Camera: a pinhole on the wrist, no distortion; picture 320 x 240 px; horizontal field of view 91.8 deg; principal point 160.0 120.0 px. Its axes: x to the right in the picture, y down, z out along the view. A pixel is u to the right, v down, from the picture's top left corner.
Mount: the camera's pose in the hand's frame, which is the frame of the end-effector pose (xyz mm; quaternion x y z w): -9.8 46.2 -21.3 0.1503 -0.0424 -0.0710 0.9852
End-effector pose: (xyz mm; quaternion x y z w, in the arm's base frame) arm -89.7 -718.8 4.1 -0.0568 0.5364 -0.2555 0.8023
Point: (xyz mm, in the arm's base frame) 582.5 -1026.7 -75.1
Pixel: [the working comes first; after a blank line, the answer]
In the camera's frame: 459.9 201.7 581.5

282.6 173.8
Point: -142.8 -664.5 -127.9
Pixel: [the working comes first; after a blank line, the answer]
In the camera's frame: 67.0 11.1 -103.7

behind the camera
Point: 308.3 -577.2 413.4
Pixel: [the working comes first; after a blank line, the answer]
In the camera's frame: -254.1 183.5 505.7

82.1 176.3
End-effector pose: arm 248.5 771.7 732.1 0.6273 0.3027 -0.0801 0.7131
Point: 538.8 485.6 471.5
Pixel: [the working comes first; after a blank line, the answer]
In the camera's frame: 352.9 -17.0 381.3

303.5 113.1
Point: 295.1 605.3 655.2
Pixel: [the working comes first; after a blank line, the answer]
In the camera's frame: 73.9 -51.4 212.7

213.8 82.5
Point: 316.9 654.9 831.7
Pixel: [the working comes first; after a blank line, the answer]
In the camera's frame: -16.6 90.8 137.4

141.3 222.5
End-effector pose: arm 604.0 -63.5 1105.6 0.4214 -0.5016 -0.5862 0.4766
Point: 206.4 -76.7 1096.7
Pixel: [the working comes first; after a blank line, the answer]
In the camera's frame: 139.0 32.1 405.6

213.1 132.3
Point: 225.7 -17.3 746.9
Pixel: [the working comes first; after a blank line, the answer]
In the camera's frame: 132.6 -319.3 457.5

205.0 11.8
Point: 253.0 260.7 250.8
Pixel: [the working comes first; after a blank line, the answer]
In the camera's frame: -60.5 -838.8 587.8

outside the picture
